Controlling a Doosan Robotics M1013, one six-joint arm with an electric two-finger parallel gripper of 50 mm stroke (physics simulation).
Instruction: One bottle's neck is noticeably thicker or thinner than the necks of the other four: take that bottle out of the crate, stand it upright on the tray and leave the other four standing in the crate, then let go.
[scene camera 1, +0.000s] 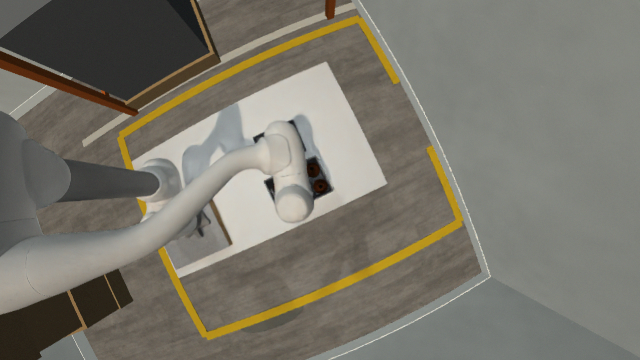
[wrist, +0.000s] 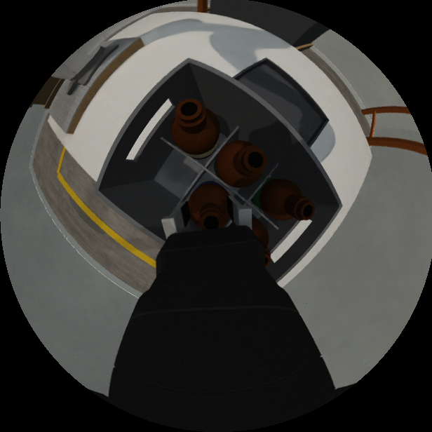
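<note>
The dark crate (scene camera 1: 270, 189) (wrist: 220, 95) holds five brown bottles upright in divided cells; its left cell in the wrist view has no bottle. There, one bottle (wrist: 197, 135) stands at the upper left, one (wrist: 235, 165) in the middle, one (scene camera 1: 313, 169) (wrist: 280, 198) at the right, and one (scene camera 1: 320, 186) (wrist: 260, 234) is partly hidden by my gripper. My gripper (wrist: 207, 206) is open, its fingers on either side of the fifth bottle (wrist: 210, 197), near its neck. Neck thicknesses are hard to compare at these angles. The dark tray (scene camera 1: 301, 140) (wrist: 285, 95) is empty where it shows.
The crate and tray stand close together on a white table (scene camera 1: 350, 165) (wrist: 95, 130). A grey plate (scene camera 1: 195, 250) with a wooden edge lies by the robot's base. In the scene view my arm (scene camera 1: 290, 165) covers parts of the crate and tray. The crate's walls rise around the bottles.
</note>
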